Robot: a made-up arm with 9 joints.
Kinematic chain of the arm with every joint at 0, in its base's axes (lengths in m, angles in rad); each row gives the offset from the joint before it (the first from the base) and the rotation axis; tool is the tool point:
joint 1: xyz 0 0 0.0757 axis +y
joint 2: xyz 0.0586 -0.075 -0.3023 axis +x
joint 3: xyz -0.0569 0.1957 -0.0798 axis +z
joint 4: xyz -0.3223 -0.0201 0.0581 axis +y
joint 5: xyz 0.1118 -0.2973 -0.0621 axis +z
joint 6: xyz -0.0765 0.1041 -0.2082 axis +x
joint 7: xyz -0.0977 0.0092 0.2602 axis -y
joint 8: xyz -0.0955 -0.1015 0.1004 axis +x
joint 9: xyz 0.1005 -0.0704 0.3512 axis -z
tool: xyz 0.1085 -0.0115 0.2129
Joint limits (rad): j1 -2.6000..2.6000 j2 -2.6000..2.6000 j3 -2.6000..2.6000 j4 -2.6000..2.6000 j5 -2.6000..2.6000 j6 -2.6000..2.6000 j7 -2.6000..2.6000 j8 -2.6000..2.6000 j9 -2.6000..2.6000
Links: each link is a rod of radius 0.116 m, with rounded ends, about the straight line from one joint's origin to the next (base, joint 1, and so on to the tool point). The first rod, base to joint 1, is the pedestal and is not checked.
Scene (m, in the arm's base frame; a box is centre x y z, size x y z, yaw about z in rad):
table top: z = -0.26
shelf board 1: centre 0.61 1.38 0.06 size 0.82 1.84 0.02 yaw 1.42
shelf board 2: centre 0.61 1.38 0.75 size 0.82 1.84 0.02 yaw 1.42
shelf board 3: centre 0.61 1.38 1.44 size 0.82 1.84 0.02 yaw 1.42
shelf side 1: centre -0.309 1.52 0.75 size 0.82 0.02 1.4 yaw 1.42
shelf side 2: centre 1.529 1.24 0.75 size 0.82 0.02 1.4 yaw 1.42
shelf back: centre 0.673 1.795 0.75 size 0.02 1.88 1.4 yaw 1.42
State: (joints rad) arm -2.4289 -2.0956 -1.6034 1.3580 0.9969 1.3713 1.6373 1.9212 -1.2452
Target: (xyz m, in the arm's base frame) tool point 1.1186 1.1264 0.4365
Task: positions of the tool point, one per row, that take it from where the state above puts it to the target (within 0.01 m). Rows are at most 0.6 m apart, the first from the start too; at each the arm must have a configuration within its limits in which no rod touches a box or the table.
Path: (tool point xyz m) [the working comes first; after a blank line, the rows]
Joints at the target: -2.2955 -1.0011 -1.5878 2.1465 0.8130 1.8816 1.7171 1.6471 -1.3315
Straight joint move there: touches shelf board 2, shelf side 2.

1: 1.5306 -0.8149 0.7570
2: 1.6637 -0.2583 0.7620
3: 1.4663 0.2623 0.6188
4: 1.0248 0.5091 0.4365
5: 1.1029 0.7007 0.4407
6: 1.1467 0.8697 0.4378
7: 1.1533 1.0118 0.4359
8: 1.1187 1.1264 0.4365

